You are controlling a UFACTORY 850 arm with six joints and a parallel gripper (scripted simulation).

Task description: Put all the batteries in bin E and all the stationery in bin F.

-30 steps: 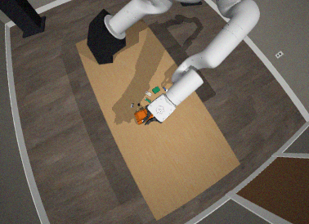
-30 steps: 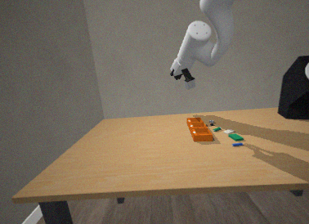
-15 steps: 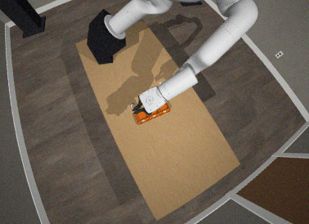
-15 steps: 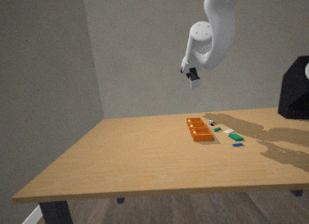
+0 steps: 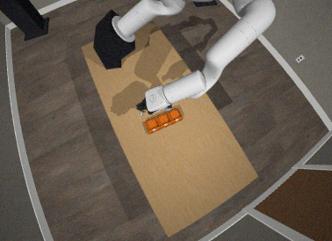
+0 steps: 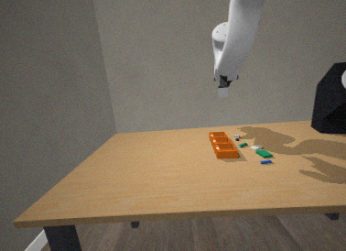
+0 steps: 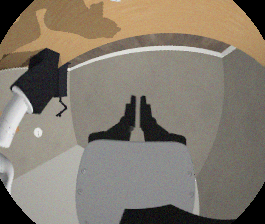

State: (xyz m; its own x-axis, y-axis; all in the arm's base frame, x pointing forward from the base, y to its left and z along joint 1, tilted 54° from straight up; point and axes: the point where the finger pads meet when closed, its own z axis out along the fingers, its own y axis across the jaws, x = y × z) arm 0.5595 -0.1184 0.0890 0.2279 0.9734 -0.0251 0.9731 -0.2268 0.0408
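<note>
The orange bin tray lies 3 cm ahead of my hand, 11 cm to the left of it and 28 cm below it. From my hand the other things lie so: small grey thing: 6 cm behind, 2 cm to the right, 29 cm below; small black thing: 6 cm behind, 3 cm to the left, 29 cm below; green battery: 7 cm behind, 10 cm to the left, 29 cm below.
</note>
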